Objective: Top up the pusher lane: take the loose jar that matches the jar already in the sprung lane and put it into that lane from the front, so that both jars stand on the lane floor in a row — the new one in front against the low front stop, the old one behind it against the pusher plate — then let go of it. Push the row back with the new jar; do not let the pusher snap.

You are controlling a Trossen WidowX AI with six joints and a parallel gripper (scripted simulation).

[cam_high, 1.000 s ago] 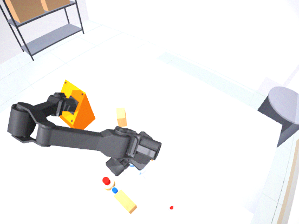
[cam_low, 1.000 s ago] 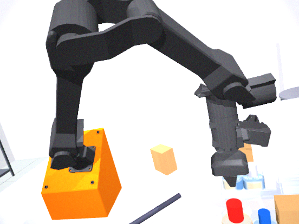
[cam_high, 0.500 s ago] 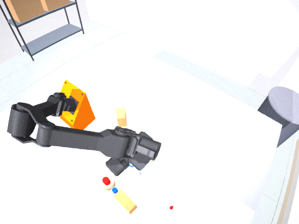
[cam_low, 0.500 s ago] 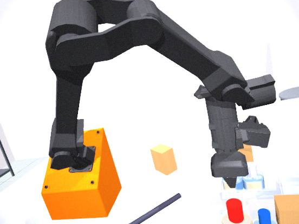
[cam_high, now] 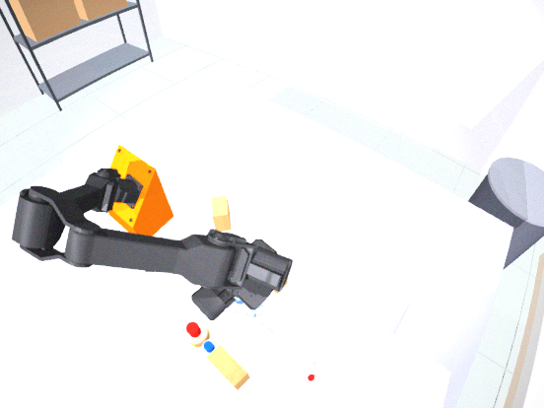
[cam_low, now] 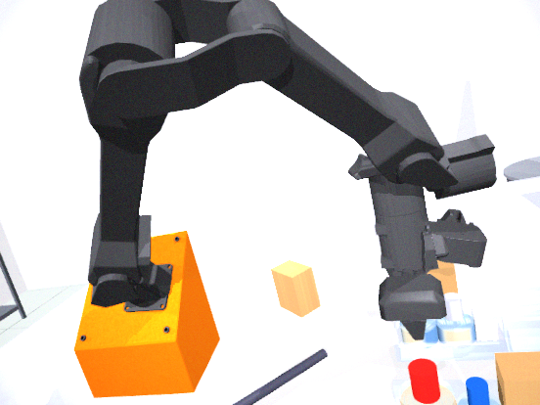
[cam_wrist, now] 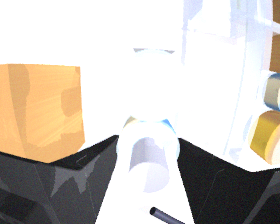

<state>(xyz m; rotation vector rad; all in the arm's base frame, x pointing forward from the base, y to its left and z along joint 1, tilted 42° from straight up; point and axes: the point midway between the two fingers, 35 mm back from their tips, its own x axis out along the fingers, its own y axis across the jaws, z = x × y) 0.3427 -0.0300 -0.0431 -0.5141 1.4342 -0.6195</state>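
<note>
My gripper tip is now 17 cm past the dark rod, 5 cm to the left of it and 2 cm above it.
</note>
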